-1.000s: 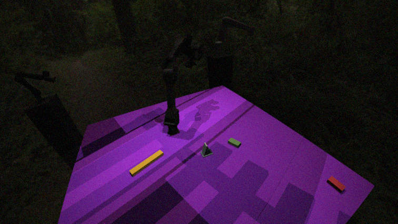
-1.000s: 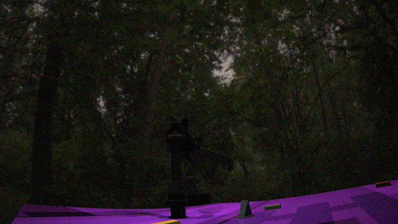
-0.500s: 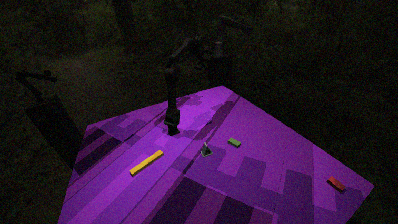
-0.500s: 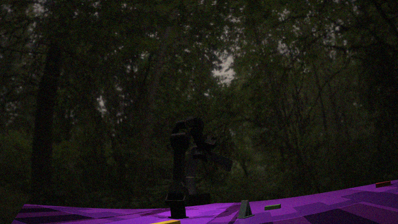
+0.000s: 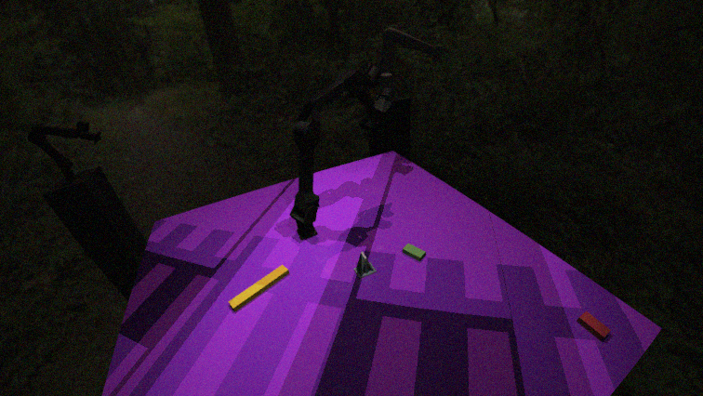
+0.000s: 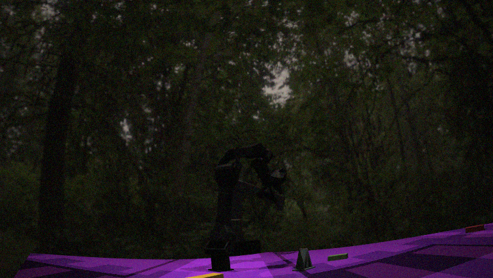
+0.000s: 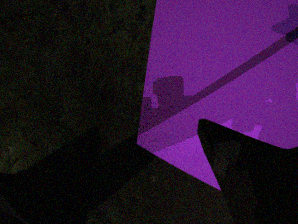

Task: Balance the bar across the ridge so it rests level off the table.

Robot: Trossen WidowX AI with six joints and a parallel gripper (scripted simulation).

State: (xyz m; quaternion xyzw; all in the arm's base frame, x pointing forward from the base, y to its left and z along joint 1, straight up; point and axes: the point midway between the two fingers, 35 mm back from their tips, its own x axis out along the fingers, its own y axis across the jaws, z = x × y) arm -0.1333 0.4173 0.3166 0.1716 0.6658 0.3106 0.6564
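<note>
Now: gripper tip 320 mm short of the yellow bar, 640 mm to the left of it and 280 mm above it. Also, from my gripper tip: red block 880 mm ahead, 60 mm to the left, 280 mm below; then green block 420 mm ahead, 170 mm to the right, 280 mm below.
</note>
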